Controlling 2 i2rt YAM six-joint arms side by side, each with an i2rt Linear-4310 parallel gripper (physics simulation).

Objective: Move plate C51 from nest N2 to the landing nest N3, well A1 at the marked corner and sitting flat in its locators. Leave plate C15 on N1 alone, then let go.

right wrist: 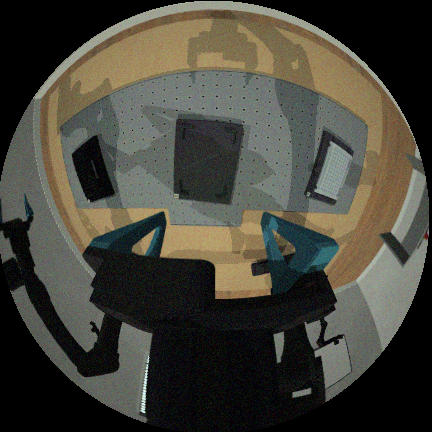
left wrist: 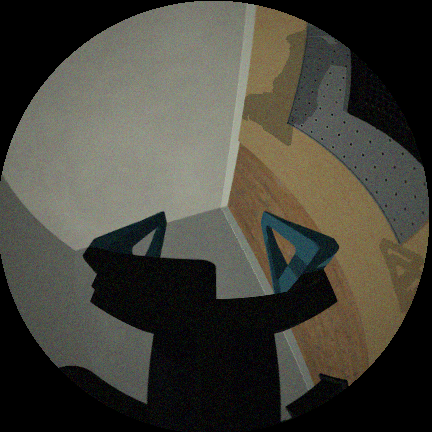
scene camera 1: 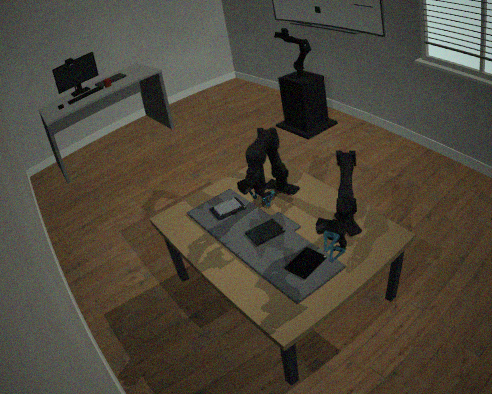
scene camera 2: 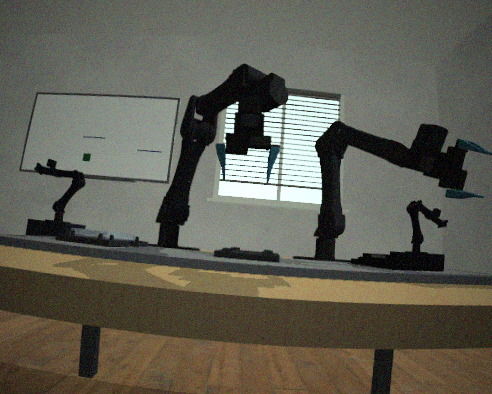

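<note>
A pale plate [scene camera 1: 228,206] [scene camera 2: 102,234] [right wrist: 334,170] sits in a dark nest [right wrist: 320,162] at the left in scene camera 1. The middle nest [scene camera 1: 265,232] [scene camera 2: 246,254] [right wrist: 207,160] shows corner locators and no plate. A black block-like shape [scene camera 1: 305,262] [scene camera 2: 415,261] [right wrist: 93,167] lies at the right in scene camera 1; plate and nest cannot be told apart there. No labels or well marks are legible. My right gripper [scene camera 1: 263,199] [scene camera 2: 246,181] [right wrist: 213,216] is open, empty, pointing down, high behind the middle nest. My left gripper [scene camera 2: 486,175] [left wrist: 213,216] is open, empty, raised and pointing sideways.
A grey perforated board [scene camera 1: 235,233] [left wrist: 370,155] [right wrist: 150,95] carries the nests on a wooden table [scene camera 1: 280,320] [right wrist: 145,55]. Behind are a side desk [scene camera 1: 132,75] with a monitor [scene camera 1: 75,72] and a black pedestal [scene camera 1: 303,102] bearing another small arm [scene camera 1: 301,52].
</note>
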